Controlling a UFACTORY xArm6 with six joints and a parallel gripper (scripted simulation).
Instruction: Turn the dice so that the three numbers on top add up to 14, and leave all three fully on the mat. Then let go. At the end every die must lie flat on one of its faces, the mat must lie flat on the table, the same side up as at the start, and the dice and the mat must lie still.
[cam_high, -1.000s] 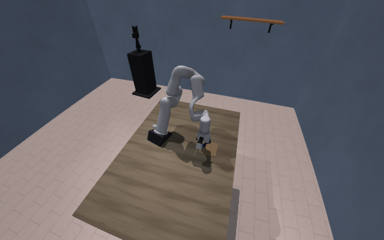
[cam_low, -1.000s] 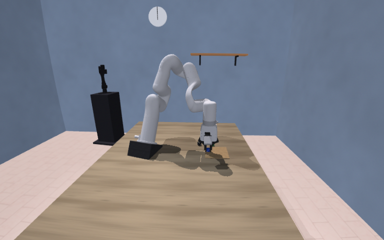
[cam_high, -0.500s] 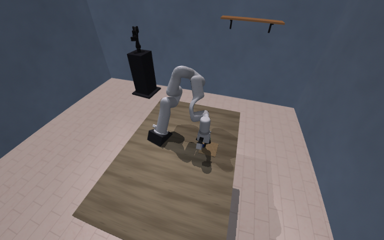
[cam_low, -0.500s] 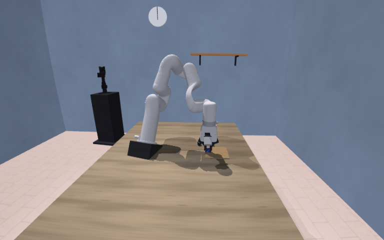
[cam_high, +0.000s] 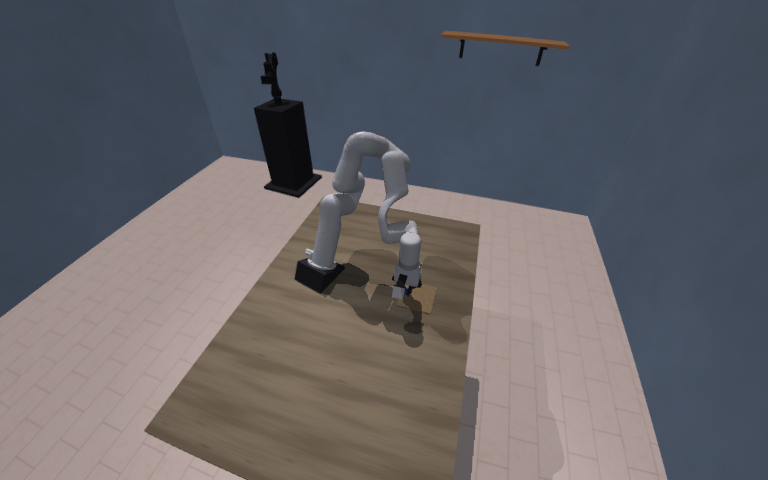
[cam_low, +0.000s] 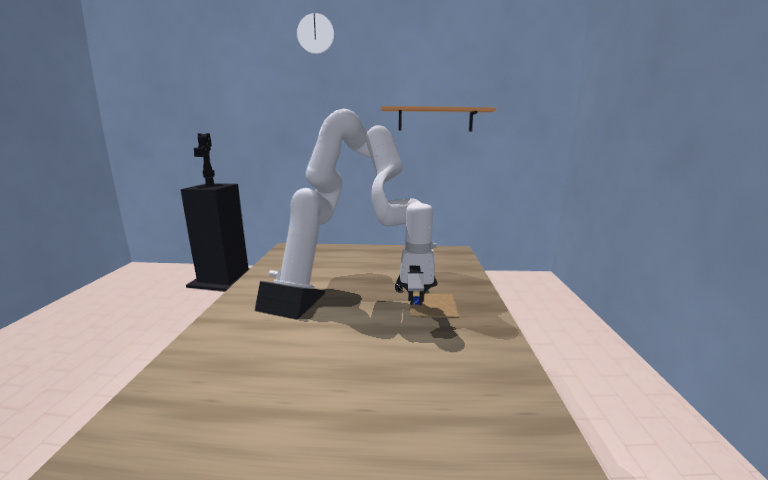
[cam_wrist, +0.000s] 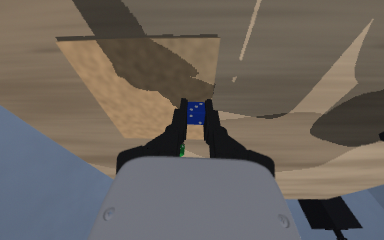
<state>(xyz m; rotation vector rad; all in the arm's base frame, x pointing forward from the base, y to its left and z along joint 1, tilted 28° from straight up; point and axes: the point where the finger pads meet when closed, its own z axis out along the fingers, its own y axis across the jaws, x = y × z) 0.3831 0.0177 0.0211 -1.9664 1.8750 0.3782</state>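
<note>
Now: the blue die 1 cm below my hand. Round my hand: black die 6 cm behind, 9 cm to the left, 2 cm below; then tan mat 5 cm ahead, 2 cm below; then green die 2 cm ahead, 10 cm to the left, 2 cm below.
</note>
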